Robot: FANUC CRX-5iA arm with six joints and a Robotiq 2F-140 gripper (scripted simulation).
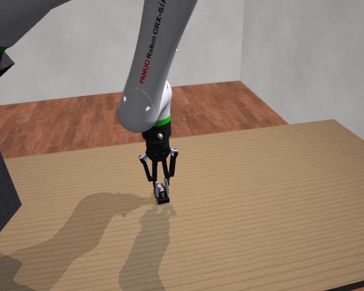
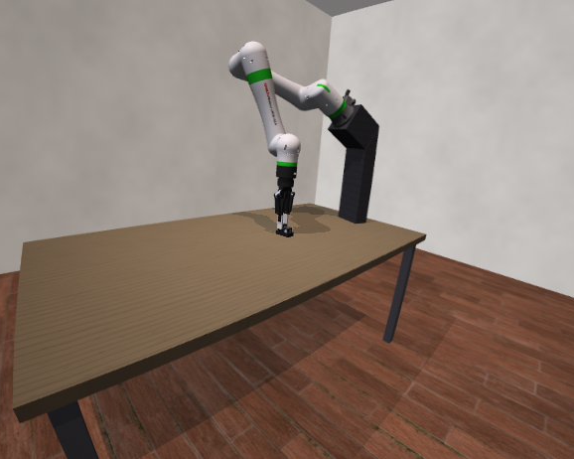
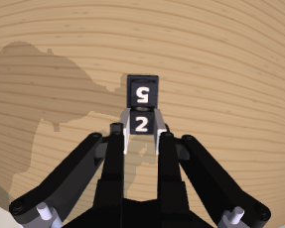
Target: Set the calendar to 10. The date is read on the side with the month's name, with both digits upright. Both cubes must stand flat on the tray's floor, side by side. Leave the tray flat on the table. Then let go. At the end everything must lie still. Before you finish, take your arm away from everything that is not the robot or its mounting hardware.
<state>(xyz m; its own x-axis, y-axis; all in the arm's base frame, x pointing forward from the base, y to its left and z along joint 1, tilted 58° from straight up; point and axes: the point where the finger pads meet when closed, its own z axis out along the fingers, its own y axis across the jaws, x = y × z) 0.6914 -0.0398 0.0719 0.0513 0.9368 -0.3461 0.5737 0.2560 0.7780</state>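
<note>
My gripper is now 3 cm above the cube. Round my hand: black tray (5 cm below, 2 cm to the left).
</note>
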